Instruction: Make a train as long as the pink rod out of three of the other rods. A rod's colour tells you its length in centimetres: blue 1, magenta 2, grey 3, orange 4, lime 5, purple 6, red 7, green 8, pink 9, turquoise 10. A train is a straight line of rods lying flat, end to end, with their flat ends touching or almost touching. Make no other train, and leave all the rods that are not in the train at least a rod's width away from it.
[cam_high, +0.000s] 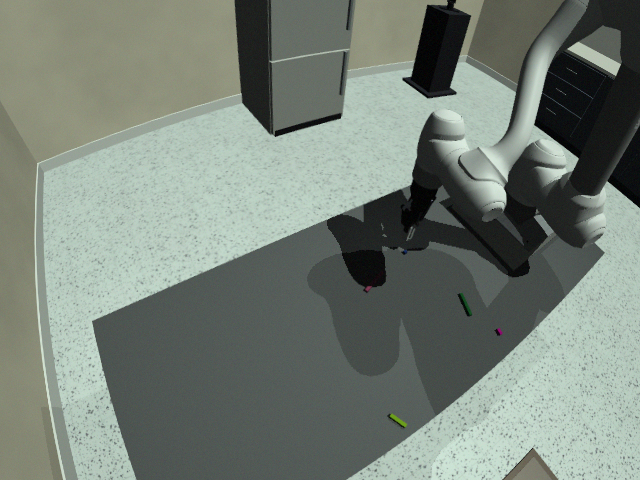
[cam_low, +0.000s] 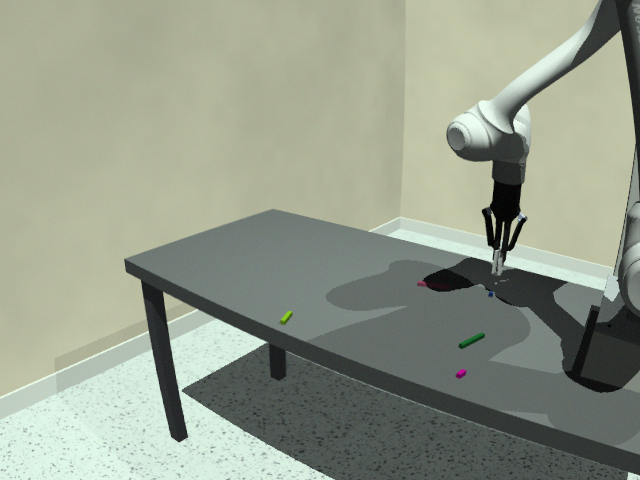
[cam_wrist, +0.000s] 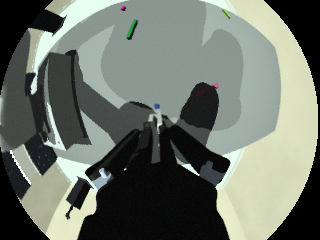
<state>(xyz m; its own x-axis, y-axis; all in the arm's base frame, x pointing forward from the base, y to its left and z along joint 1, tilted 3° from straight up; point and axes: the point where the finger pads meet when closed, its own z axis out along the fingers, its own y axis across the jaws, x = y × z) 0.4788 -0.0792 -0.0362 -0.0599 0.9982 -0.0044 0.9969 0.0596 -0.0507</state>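
Now: hand 2 cm to the right of the blue rod and 9 cm above it. Also, from my hand: pink rod (16 cm ahead, 7 cm to the left, 9 cm below); grey rod (3 cm below); green rod (6 cm behind, 28 cm to the left, 9 cm below).
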